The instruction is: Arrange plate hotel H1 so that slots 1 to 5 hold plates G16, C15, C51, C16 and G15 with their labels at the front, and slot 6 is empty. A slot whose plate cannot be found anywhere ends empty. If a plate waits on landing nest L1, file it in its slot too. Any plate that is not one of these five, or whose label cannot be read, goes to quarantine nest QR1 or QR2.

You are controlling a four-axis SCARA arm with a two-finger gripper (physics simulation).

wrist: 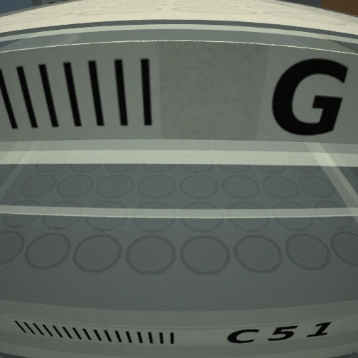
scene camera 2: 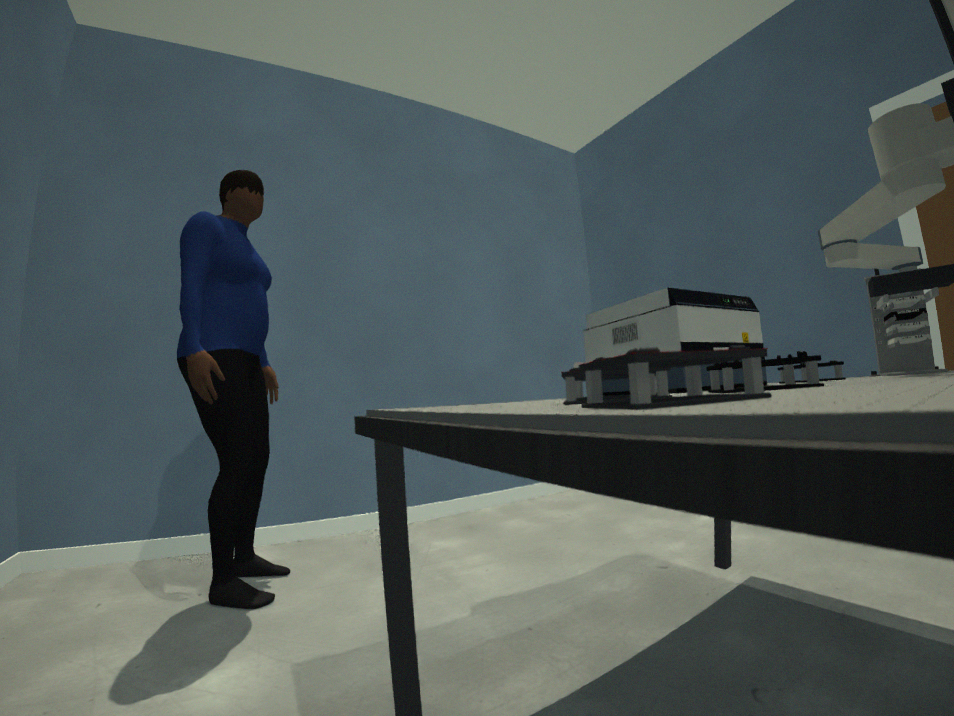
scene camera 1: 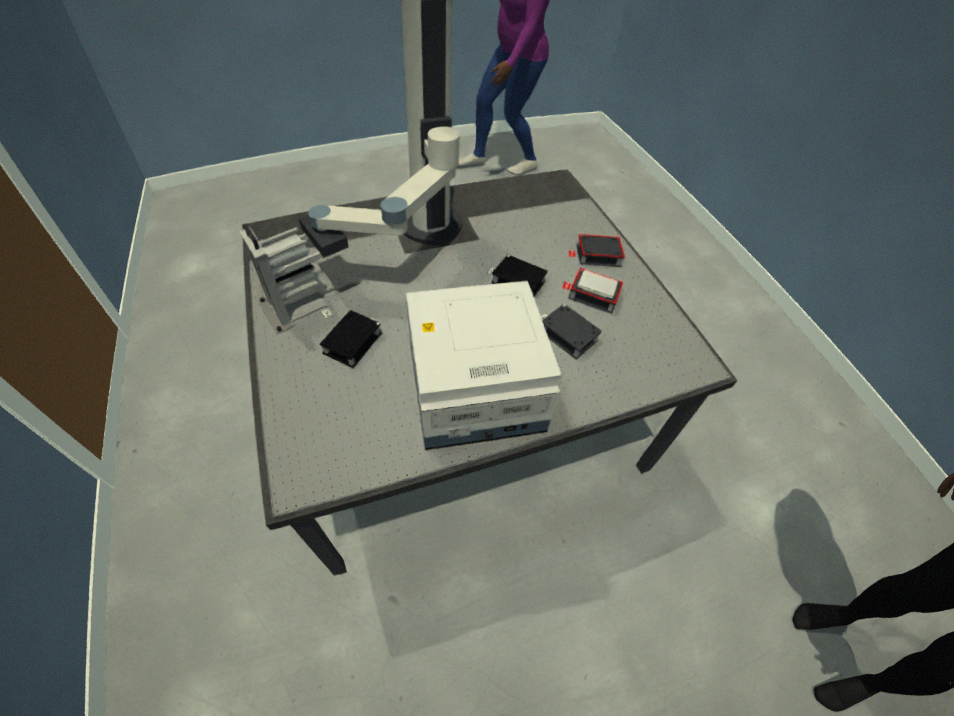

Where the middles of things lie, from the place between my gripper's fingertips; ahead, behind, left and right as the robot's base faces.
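Labels:
Plate hotel H1 (scene camera 1: 275, 299): from my hand, 2 cm ahead, 5 cm to the right, 6 cm below. Red-rimmed nest (scene camera 2: 689, 358): 115 cm to the left of my hand, 7 cm ahead, 16 cm below. Black nest N6 (scene camera 1: 350, 333): 23 cm ahead of my hand, 17 cm to the left, 16 cm below. White instrument (scene camera 2: 665, 329): 50 cm ahead of my hand, 49 cm to the left, 10 cm below.

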